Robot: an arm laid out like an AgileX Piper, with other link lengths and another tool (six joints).
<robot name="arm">
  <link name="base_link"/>
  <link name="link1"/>
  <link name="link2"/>
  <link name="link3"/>
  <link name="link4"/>
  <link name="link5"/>
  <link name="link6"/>
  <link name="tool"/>
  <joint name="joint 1" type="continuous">
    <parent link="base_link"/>
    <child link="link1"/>
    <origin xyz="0 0 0.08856" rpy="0 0 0"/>
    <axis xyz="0 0 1"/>
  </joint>
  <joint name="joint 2" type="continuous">
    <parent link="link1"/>
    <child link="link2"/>
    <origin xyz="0 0 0" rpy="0 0 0"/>
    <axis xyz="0 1 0"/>
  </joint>
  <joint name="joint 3" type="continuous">
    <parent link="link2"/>
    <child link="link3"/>
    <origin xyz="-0.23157 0 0.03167" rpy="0 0 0"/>
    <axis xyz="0 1 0"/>
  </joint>
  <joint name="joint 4" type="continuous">
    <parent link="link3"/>
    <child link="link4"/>
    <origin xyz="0.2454 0 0.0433" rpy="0 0 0"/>
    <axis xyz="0.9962 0 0.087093"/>
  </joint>
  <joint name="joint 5" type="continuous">
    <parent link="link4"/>
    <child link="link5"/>
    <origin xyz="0 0 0" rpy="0 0 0"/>
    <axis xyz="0 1 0"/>
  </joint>
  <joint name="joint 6" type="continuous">
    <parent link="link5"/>
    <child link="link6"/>
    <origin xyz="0.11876 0 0.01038" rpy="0 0 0"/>
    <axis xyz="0.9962 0 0.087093"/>
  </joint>
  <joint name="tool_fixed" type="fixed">
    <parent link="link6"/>
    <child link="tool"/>
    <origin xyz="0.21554 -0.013 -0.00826" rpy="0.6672 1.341 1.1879"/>
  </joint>
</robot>
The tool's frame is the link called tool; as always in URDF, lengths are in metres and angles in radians. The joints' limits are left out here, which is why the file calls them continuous.
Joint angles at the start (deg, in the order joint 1, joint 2, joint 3, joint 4, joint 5, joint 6):
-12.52, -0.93, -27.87, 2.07, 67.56, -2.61
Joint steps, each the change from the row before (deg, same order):
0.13, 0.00, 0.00, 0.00, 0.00, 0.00
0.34, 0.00, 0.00, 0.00, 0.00, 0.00
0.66, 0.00, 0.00, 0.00, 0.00, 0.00
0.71, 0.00, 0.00, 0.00, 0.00, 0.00
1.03, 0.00, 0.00, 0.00, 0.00, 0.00
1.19, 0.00, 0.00, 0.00, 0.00, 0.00
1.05, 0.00, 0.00, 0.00, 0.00, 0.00
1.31, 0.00, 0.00, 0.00, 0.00, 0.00
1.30, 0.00, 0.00, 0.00, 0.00, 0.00
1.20, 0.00, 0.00, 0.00, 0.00, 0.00
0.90, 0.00, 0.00, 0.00, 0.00, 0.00
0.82, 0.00, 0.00, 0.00, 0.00, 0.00
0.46, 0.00, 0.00, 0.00, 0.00, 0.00
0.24, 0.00, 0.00, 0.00, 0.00, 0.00
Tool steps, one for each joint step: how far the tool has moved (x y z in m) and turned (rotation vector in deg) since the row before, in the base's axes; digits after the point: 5 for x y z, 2 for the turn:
0.00012, 0.00050, 0.00000, 0.00, 0.00, 0.13
0.00030, 0.00130, 0.00000, 0.00, 0.00, 0.34
0.00056, 0.00253, 0.00000, 0.00, 0.00, 0.66
0.00057, 0.00273, 0.00000, 0.00, 0.00, 0.71
0.00076, 0.00397, 0.00000, 0.00, 0.00, 1.03
0.00079, 0.00460, 0.00000, 0.00, 0.00, 1.19
0.00062, 0.00407, 0.00000, 0.00, 0.00, 1.05
0.00067, 0.00509, 0.00000, 0.00, 0.00, 1.31
0.00055, 0.00507, 0.00000, 0.00, 0.00, 1.30
0.00040, 0.00469, 0.00000, 0.00, 0.00, 1.20
0.00024, 0.00352, 0.00000, 0.00, 0.00, 0.90
0.00017, 0.00321, 0.00000, 0.00, 0.00, 0.82
0.00007, 0.00180, 0.00000, 0.00, 0.00, 0.46
0.00003, 0.00094, 0.00000, 0.00, 0.00, 0.24

